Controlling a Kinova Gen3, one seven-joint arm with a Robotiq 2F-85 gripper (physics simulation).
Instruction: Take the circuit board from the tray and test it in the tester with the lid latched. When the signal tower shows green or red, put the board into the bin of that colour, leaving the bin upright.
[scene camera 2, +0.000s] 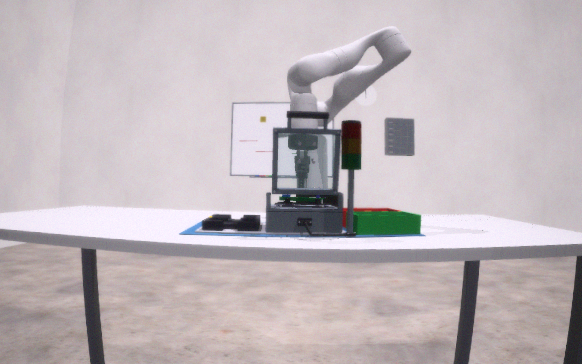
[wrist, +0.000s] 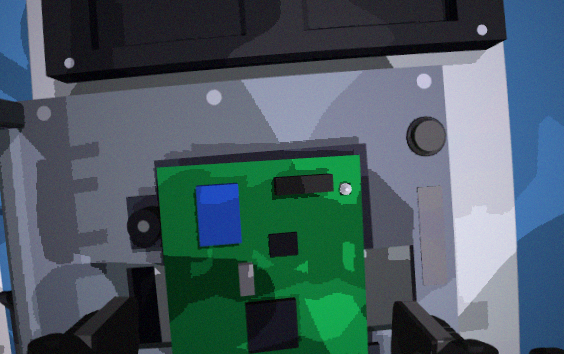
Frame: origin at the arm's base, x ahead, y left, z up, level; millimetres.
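Where they show: gripper, fingertip midpoint: (wrist: 265, 328).
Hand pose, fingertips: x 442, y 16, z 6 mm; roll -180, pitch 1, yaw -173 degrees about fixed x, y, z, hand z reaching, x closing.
Things, the pixels of their centre, and the offset from my fingertips. "pt": a spot on its surface instead. Level surfaces: height alone.
- circuit board, body centre: (wrist: 272, 316) (scene camera 2: 301, 197) 9 mm down, 2 mm back, 1 mm right
- grey tester, surface spot: (wrist: 150, 120) pt 31 mm down, 56 mm ahead, 65 mm right
- black tray, surface spot: (wrist: 250, 55) pt 63 mm down, 23 mm ahead, 102 mm right
- signal tower, surface spot: (scene camera 2: 351, 145) pt 111 mm up, 131 mm ahead, 127 mm left
- green bin, body centre: (scene camera 2: 382, 222) 66 mm down, 1 mm back, 204 mm left
- red bin, surface spot: (scene camera 2: 376, 209) pt 48 mm down, 224 mm back, 198 mm left
- round black knob, surface spot: (wrist: 426, 136) pt 26 mm down, 52 mm back, 73 mm right
- blue mat, surface height: 89 mm down
- white table, surface height: 91 mm down
The circuit board (scene camera 2: 300, 199) (wrist: 310, 215), green with a blue block and black chips, lies at the recess on top of the grey tester (scene camera 2: 285, 220) (wrist: 150, 120). Whether it is fully seated cannot be told. My gripper (scene camera 2: 301, 185) (wrist: 265, 328) is open above the board, its fingers apart on either side and clear of its edges. The tester's lid (scene camera 2: 307, 191) is raised upright, with a clear window. The black tray (scene camera 2: 231, 223) (wrist: 250, 55) is beside the tester. The signal tower (scene camera 2: 351, 145) shows dark red, amber and green sections, none clearly lit.
The green bin (scene camera 2: 390, 223) stands upright right of the tower in the scene view, with the red bin (scene camera 2: 376, 209) behind it. A round black knob (wrist: 426, 136) is on the tester top. A blue mat (scene camera 2: 190, 231) (wrist: 542, 100) lies under the equipment on the white table (scene camera 2: 125, 235).
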